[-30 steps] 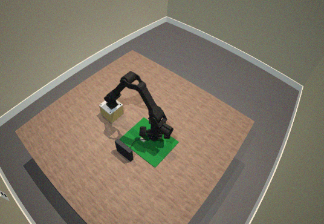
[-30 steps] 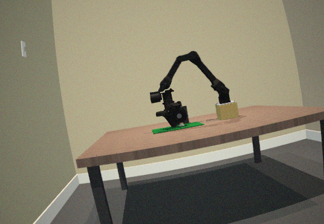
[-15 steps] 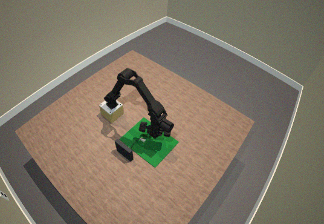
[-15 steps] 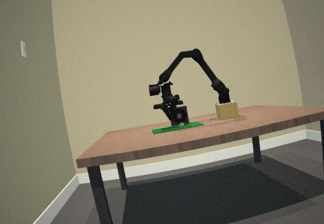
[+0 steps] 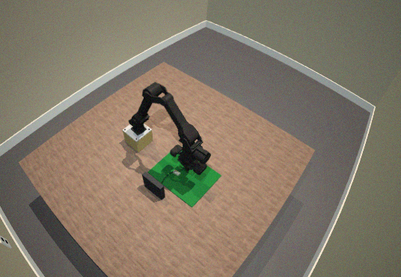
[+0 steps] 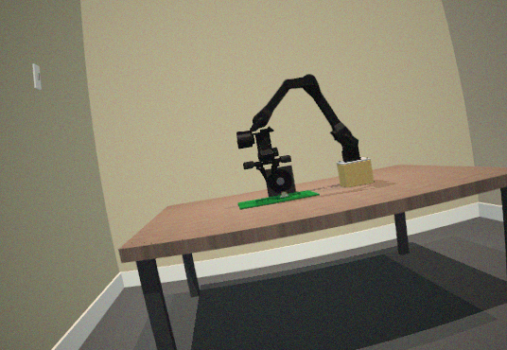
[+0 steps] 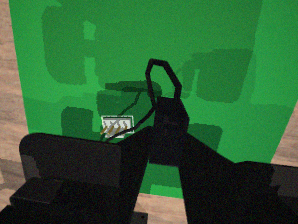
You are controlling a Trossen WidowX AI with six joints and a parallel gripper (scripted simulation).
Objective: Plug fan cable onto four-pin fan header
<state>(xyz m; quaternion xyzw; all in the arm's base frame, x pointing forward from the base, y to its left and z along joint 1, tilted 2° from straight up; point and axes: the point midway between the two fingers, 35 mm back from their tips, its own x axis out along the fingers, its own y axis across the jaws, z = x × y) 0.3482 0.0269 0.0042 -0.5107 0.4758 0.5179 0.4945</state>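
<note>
The white four-pin header lies 50 mm behind my gripper tip, 30 mm to the right of it and 70 mm below it. The rest, counted from my gripper tip: green board 10 mm behind, 10 mm to the right, 80 mm below; dark plug 10 mm to the left, 10 mm above; black fan 50 mm behind, 180 mm to the right, 10 mm below.
</note>
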